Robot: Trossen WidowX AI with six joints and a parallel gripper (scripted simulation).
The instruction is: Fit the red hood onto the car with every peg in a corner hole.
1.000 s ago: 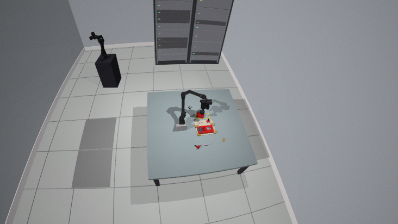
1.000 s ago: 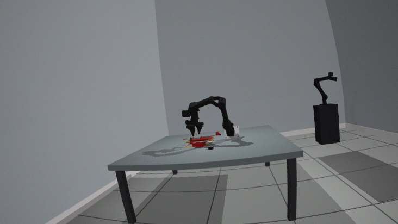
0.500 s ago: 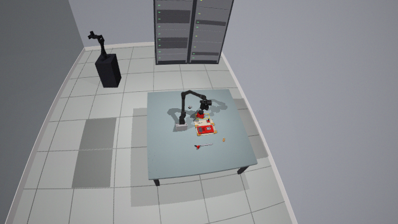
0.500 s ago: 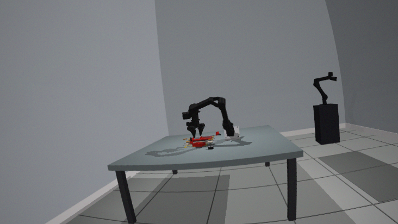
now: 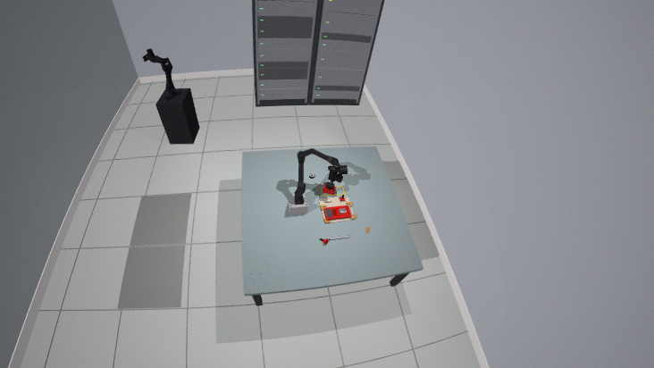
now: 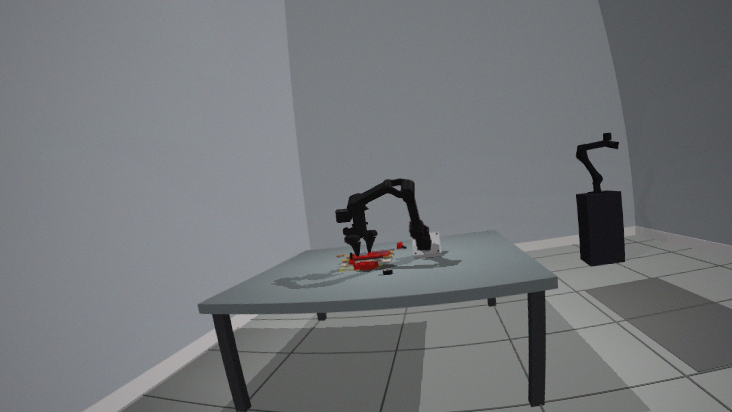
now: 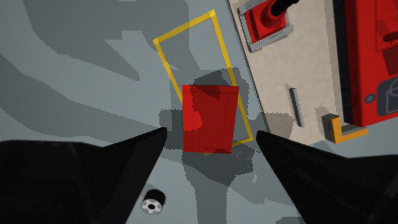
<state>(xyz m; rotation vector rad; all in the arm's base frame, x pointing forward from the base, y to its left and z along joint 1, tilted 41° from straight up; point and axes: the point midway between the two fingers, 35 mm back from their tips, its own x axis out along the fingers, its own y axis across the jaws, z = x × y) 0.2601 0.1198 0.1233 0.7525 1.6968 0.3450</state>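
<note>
My gripper tip is now 5 cm above the red hood. Also, from my gripper tip: tan block: 26 cm ahead, 38 cm to the right, 6 cm below; then black wheel: 14 cm behind, 15 cm to the left, 6 cm below; then red-handled screwdriver: 3 cm ahead, 44 cm to the right, 6 cm below.
</note>
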